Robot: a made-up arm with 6 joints.
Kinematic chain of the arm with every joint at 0, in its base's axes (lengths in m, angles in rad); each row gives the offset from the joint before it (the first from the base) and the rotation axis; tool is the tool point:
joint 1: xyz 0 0 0.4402 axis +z
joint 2: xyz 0 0 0 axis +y
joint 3: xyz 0 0 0.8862 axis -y
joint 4: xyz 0 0 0 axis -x
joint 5: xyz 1.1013 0 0 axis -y
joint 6: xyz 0 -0.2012 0 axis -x
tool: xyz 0 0 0
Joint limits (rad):
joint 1: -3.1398..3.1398
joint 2: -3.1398..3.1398
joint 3: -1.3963..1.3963
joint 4: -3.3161..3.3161
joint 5: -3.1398..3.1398
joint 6: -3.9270..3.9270
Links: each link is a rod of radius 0.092 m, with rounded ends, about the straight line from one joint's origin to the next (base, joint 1, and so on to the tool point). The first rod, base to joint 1, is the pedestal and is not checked.
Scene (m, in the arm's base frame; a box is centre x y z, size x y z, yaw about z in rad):
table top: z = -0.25
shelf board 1: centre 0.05 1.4 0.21 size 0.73 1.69 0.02 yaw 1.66
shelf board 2: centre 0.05 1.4 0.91 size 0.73 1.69 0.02 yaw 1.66
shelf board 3: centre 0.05 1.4 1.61 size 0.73 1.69 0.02 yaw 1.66
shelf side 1: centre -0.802 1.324 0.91 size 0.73 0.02 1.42 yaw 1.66
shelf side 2: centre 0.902 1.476 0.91 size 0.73 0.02 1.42 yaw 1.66
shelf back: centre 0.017 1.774 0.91 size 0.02 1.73 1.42 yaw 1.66
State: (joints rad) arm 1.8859 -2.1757 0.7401 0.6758 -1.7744 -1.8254
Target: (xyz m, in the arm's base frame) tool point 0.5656 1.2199 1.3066
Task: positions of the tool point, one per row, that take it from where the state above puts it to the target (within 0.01 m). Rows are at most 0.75 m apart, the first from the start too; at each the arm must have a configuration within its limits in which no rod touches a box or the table.
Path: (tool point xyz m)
1: 0.5161 -1.7207 0.7397
2: 0.2965 -1.4827 1.3353
3: 0.1422 -1.0335 1.7623
4: 0.1070 -0.4726 1.9676
5: 0.2008 0.0815 1.9374
6: 0.3889 0.5219 1.6973
7: 0.6052 0.7769 1.3067
8: 0.6028 0.9973 1.3256
9: 0.5657 1.2199 1.3066

